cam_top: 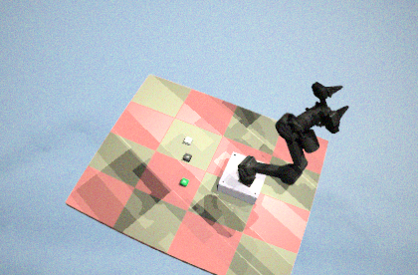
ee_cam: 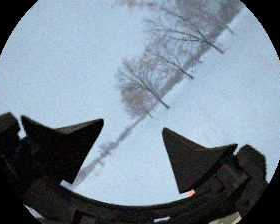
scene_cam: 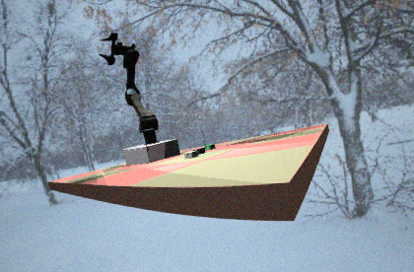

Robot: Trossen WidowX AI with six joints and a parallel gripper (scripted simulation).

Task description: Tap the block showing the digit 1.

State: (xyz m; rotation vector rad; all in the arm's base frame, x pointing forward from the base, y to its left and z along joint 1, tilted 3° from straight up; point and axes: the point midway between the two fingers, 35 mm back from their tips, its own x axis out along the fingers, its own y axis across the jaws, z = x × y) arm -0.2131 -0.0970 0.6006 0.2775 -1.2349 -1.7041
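Now: the black block 510 mm ahead of my gripper tip, 170 mm to the left of it and 690 mm below it. Round my gripper tip: white block 560 mm ahead, 80 mm to the left, 690 mm below; green block 450 mm ahead, 290 mm to the left, 690 mm below.
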